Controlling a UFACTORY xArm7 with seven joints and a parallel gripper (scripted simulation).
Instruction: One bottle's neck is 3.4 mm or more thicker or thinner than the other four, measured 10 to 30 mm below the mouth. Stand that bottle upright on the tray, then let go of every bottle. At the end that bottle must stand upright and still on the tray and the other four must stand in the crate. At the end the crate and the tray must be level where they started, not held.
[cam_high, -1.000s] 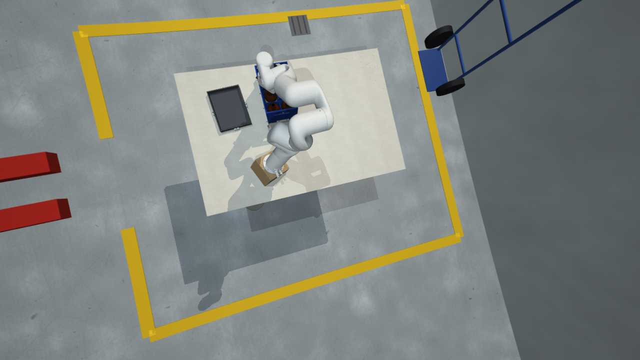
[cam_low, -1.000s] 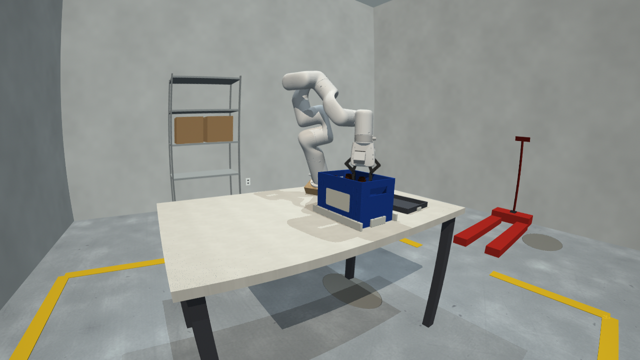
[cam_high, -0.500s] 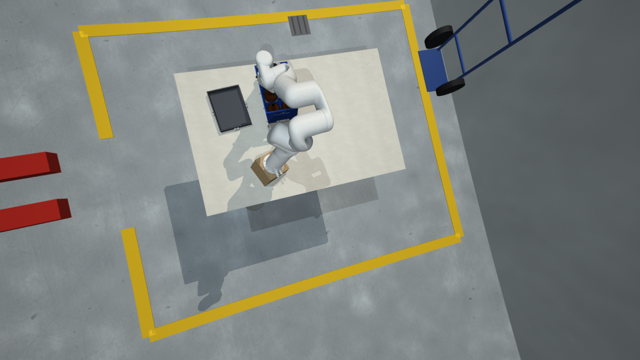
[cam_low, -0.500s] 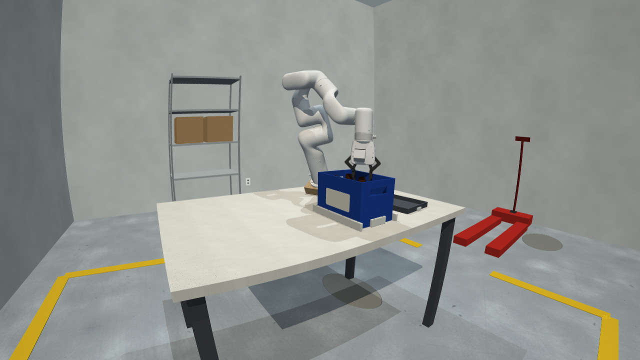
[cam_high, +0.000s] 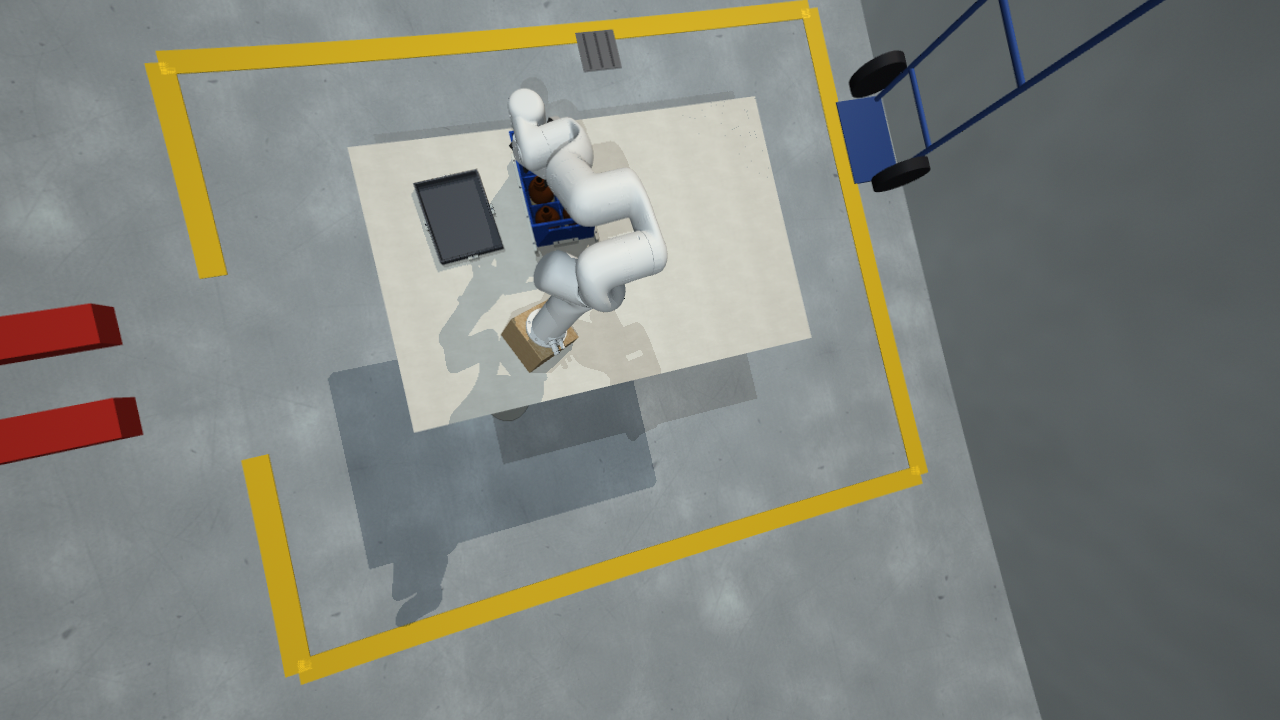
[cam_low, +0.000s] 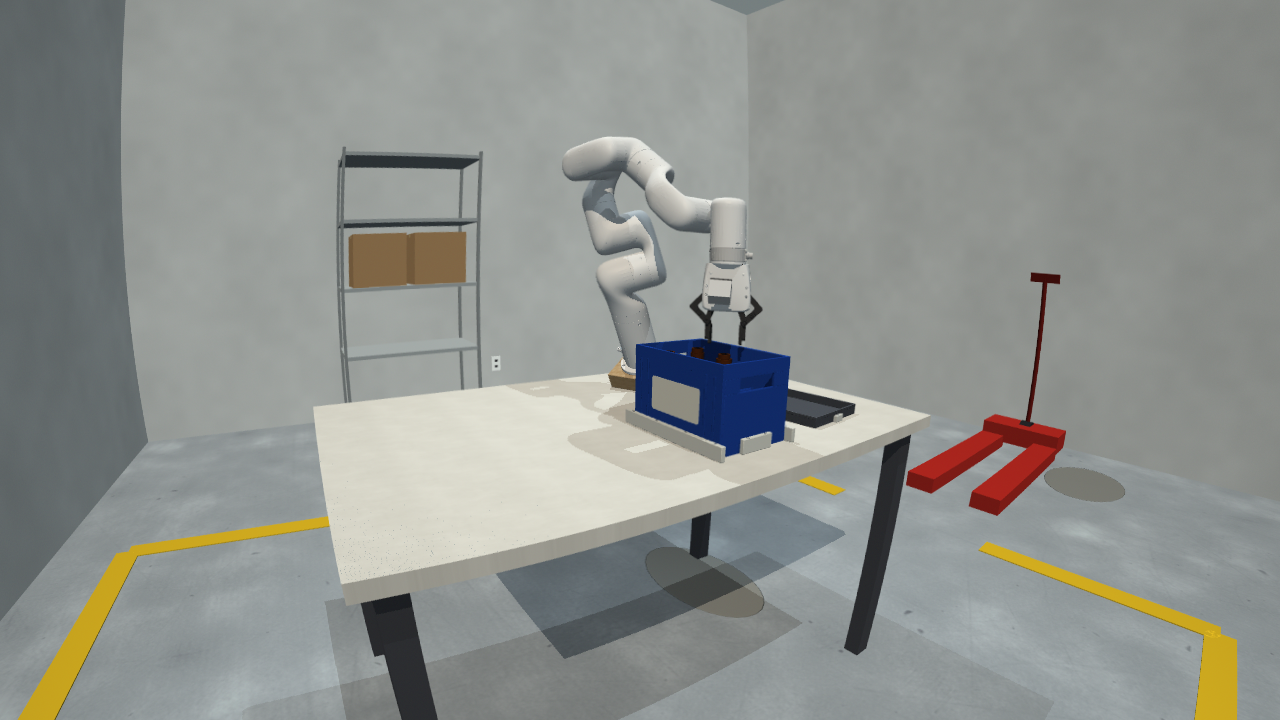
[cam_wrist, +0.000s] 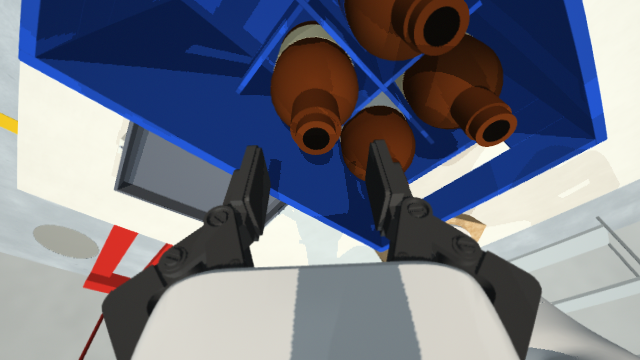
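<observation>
The blue crate is 12 cm below my hand and 4 cm to the right of it. Round my hand: dark grey tray (25 cm to the left, 19 cm below, 4 cm ahead).
</observation>
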